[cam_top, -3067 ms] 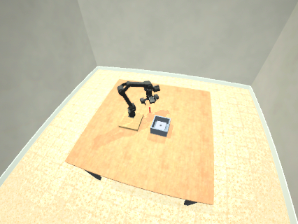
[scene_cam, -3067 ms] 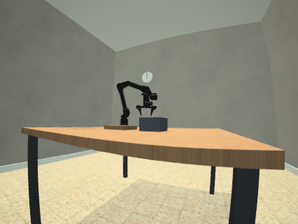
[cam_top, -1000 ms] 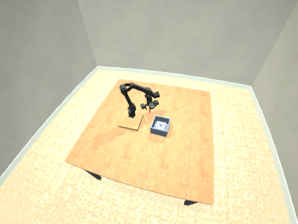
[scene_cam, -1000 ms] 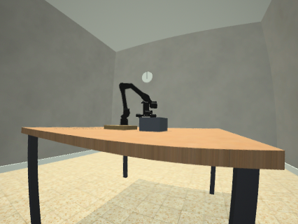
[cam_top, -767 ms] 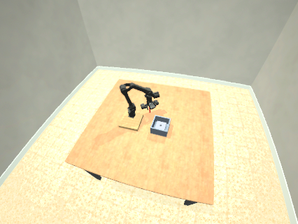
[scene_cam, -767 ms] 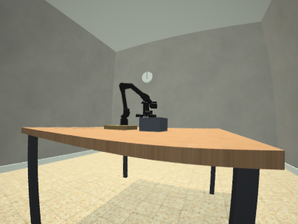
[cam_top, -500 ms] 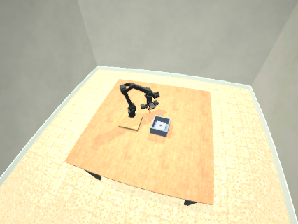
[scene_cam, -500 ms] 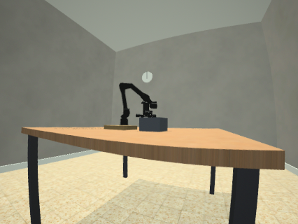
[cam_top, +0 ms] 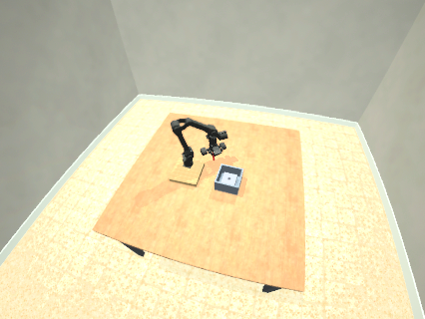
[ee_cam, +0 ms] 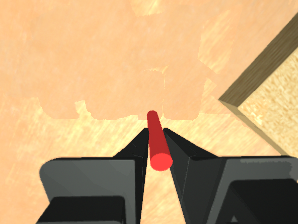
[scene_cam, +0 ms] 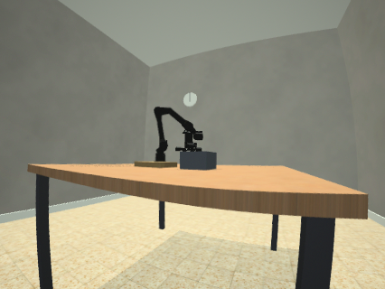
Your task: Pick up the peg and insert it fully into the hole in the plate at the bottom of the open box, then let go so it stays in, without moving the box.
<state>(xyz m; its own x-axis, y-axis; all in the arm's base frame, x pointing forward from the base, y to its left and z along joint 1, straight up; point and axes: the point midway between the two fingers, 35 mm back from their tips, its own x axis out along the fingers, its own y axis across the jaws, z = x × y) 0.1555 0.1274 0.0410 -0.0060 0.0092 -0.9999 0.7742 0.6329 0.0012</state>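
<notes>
My hand is 17 cm to the left of the pale plate, 17 cm short of it and 3 cm above it. From my hand the other things lie so: box (17 cm to the right, 17 cm ahead, 5 cm below); then red peg (4 cm below).
</notes>
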